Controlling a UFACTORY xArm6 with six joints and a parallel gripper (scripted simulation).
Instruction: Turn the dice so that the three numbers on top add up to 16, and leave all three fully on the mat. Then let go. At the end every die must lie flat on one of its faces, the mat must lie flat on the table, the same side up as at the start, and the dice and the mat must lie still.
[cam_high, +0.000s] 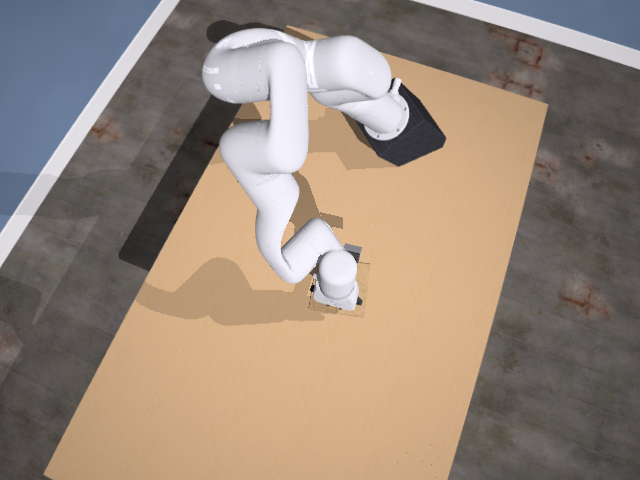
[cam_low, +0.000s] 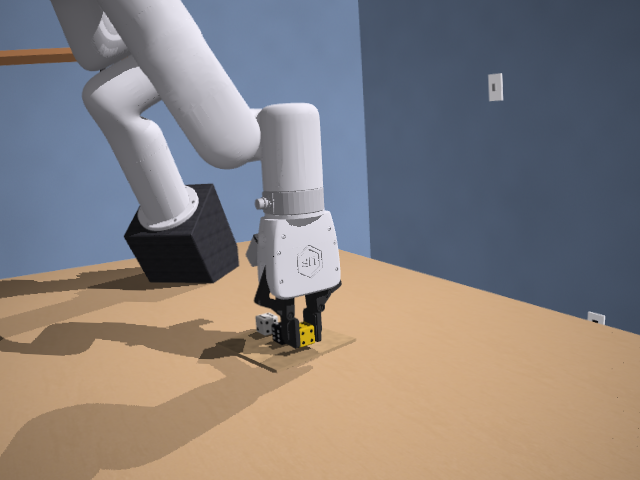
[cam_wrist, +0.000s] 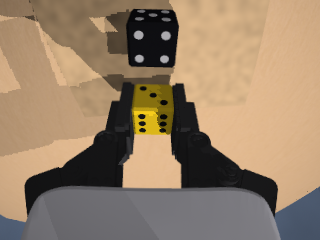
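Right now the black die is 5 cm behind my hand and 2 cm below it. From my hand the other things lie so: tan mat: 5 cm behind, 3 cm below; then yellow die: 1 cm below; then white die: 9 cm behind, 2 cm below, 1 cm to the right.
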